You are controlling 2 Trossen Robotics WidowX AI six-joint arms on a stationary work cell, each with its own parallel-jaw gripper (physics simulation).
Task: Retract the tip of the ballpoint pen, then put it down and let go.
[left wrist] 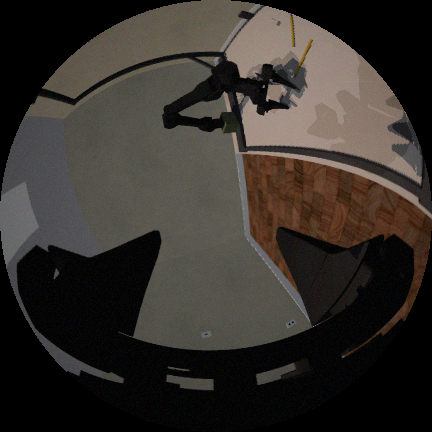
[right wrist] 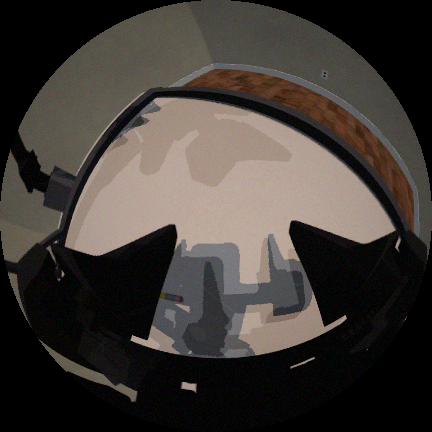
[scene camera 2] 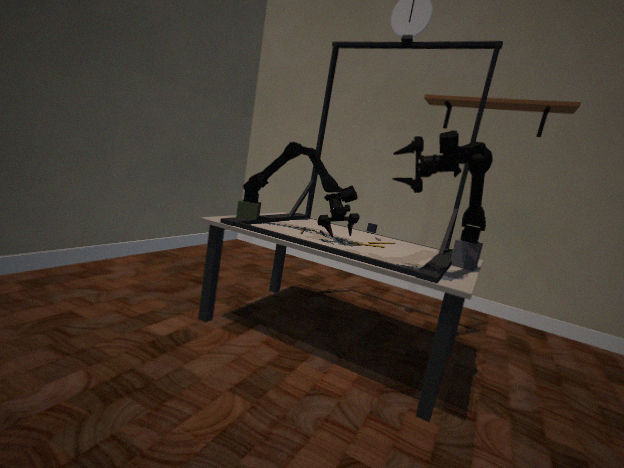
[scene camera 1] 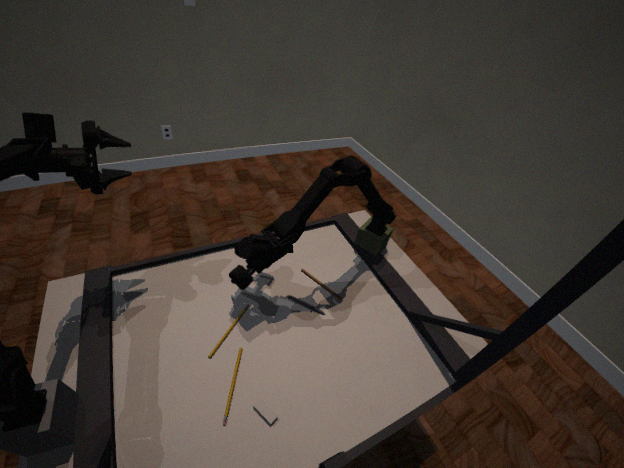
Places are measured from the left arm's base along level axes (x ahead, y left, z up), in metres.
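Pixels of known places: left gripper, fingertip midpoint: [left wrist: 219, 235] [scene camera 2: 393, 166] [scene camera 1: 131, 159]; right gripper, fingertip midpoint: [left wrist: 292, 97] [right wrist: 234, 228] [scene camera 2: 341, 236]; left arm's base at its link origin: [right wrist: 47, 184] [scene camera 2: 469, 241] [scene camera 1: 26, 409]; right arm's base at its link origin: [left wrist: 221, 122] [scene camera 2: 250, 201] [scene camera 1: 376, 228].
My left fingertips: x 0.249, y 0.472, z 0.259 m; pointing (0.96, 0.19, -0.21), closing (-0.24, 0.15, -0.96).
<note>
Ahead of a thing's pixels: the offset from my left fingertips to its top centre. "*": to the spot under its first point. Level surfaces: height alone.
A slim dark rod {* 0.410 m ahead, 0.334 m right, 0.365 m down} [scene camera 1: 305, 304], apparently the ballpoint pen, lies on the white table {0.374 m down} [scene camera 1: 347, 372] in the right arm's shadow in scene camera 1. Its tip is too small to read. My right gripper [scene camera 2: 341, 233] [left wrist: 292, 98] [right wrist: 234, 228] is open above the table, left of that rod in scene camera 1, where its fingers are mostly hidden. No pen shows between its fingers in the right wrist view. My left gripper [scene camera 1: 131, 159] [scene camera 2: 394, 166] [left wrist: 219, 235] is open and empty, high above the table's left side in scene camera 1.
Two yellow pencils {0.173 m ahead, 0.345 m right, 0.367 m down} [scene camera 1: 229, 331] {0.151 m ahead, 0.497 m right, 0.367 m down} [scene camera 1: 232, 386] lie left of centre. The eraser end of a pencil {* 0.235 m ahead, 0.285 m right, 0.368 m down} [right wrist: 172, 297] shows beside a right finger. A brown stick {0.493 m ahead, 0.269 m right, 0.367 m down} [scene camera 1: 321, 284] lies near the dark rod. An L-shaped key {0.209 m ahead, 0.587 m right, 0.362 m down} [scene camera 1: 264, 416] lies near the front. A dark frame [scene camera 1: 95, 342] borders the table.
</note>
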